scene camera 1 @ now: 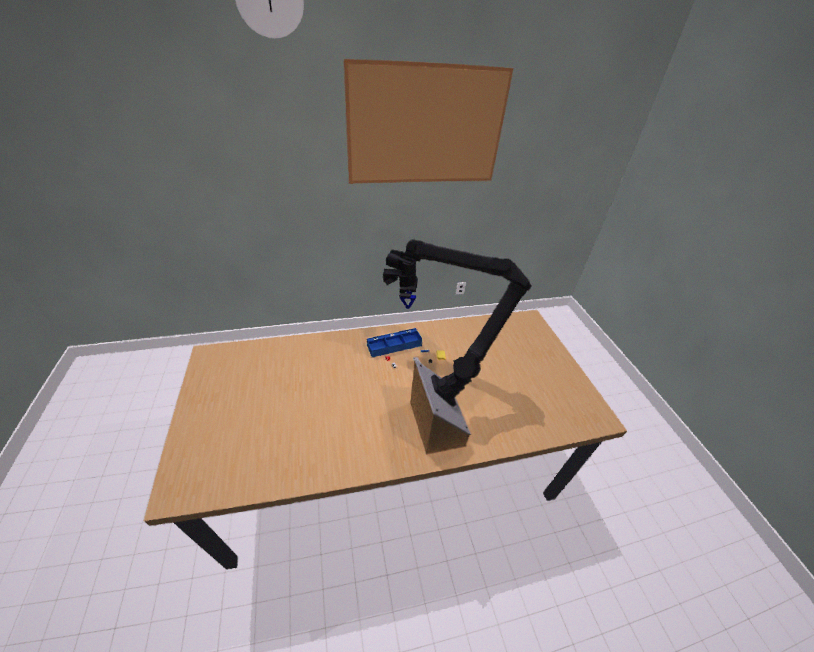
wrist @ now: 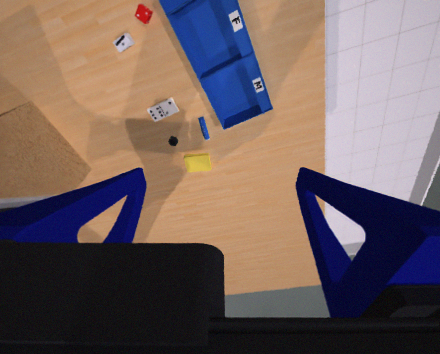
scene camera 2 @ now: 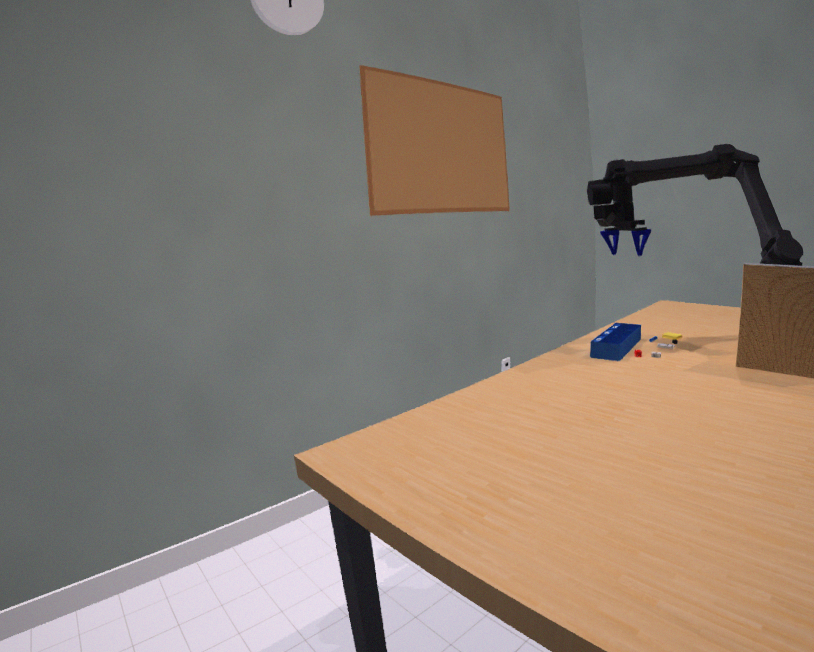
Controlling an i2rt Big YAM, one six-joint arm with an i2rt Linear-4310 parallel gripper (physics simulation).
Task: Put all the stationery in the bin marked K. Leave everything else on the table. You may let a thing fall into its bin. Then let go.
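Seen in the pictures: gripper, between the fingertips: (scene camera 1: 408,301) (wrist: 220,176) (scene camera 2: 626,255); arm's base, origin of its link: (scene camera 1: 441,391) (scene camera 2: 783,299).
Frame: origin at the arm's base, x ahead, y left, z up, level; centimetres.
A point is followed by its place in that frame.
My gripper (scene camera 1: 407,305) {z 9.6, x 42.5, y 8.4 cm} (scene camera 2: 627,254) {z 9.6, x 42.5, y 8.4 cm} (wrist: 220,176) {z 9.6, x 42.5, y 8.4 cm} is open and empty, high above the table. A blue three-compartment bin (scene camera 1: 396,349) {z -15.3, x 37.9, y 13.3 cm} (scene camera 2: 608,349) {z -14.1, x 37.9, y 25.8 cm} (wrist: 220,67) {z -13.5, x 42.3, y 9.8 cm} stands near the far edge; the wrist view shows labels F and M, and no K is readable. Beside it lie a flat yellow pad (scene camera 1: 440,355) {z -16.0, x 33.4, y -7.3 cm} (scene camera 2: 671,335) {z -16.0, x 33.8, y -6.3 cm} (wrist: 198,163) {z -15.9, x 34.3, y -7.6 cm}, a short blue stick (scene camera 1: 424,351) {z -16.3, x 36.7, y -0.1 cm} (scene camera 2: 652,338) {z -15.9, x 36.9, y 1.1 cm} (wrist: 204,128) {z -16.0, x 37.4, y -0.2 cm} and a small black piece (scene camera 1: 430,361) {z -16.1, x 30.0, y -2.0 cm} (scene camera 2: 674,341) {z -16.3, x 30.5, y -1.3 cm} (wrist: 173,141) {z -16.1, x 30.8, y -1.9 cm}. The last two are too small to identify surely.
A white dotted domino-like tile (scene camera 2: 666,346) {z -16.3, x 30.1, y 5.4 cm} (wrist: 163,109) {z -16.2, x 31.1, y 4.5 cm}, a small white piece with a black mark (scene camera 1: 393,365) {z -15.8, x 28.2, y 15.4 cm} (scene camera 2: 655,355) {z -16.4, x 28.6, y 15.8 cm} (wrist: 123,42) {z -15.8, x 29.0, y 15.1 cm} and a red die (scene camera 1: 387,357) {z -15.4, x 32.9, y 17.9 cm} (scene camera 2: 638,353) {z -15.9, x 32.7, y 18.3 cm} (wrist: 143,14) {z -15.3, x 33.3, y 17.6 cm} lie beside the bin. The arm's wooden base block (scene camera 1: 445,438) {z -7.8, x -14.9, y 0.4 cm} (scene camera 2: 774,319) {z -3.8, x -0.1, y 8.9 cm} stands nearer.
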